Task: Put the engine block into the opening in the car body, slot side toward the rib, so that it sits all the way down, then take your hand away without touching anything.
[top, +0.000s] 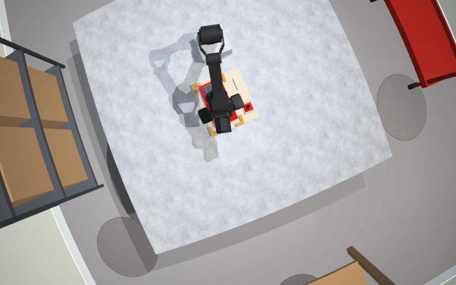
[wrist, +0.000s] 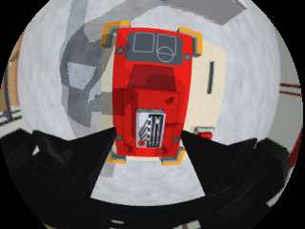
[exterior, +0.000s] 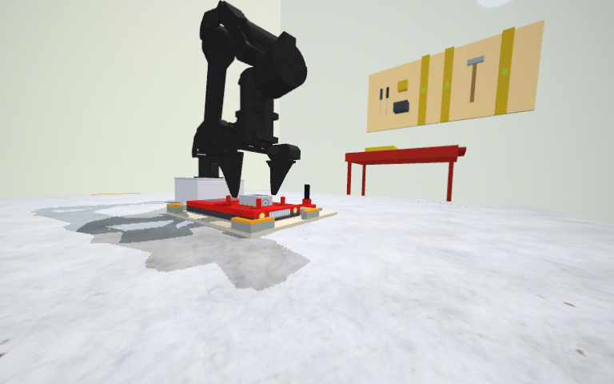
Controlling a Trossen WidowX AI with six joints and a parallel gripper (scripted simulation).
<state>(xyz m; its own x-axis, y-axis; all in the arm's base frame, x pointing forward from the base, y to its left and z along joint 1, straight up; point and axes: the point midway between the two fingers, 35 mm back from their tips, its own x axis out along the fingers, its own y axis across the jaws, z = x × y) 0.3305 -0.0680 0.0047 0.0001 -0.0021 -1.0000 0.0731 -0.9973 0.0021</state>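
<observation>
Now: the grey engine block 20 mm below my gripper tip. Round my gripper tip: beige base plate: 30 mm below, 30 mm behind, 20 mm to the left.
</observation>
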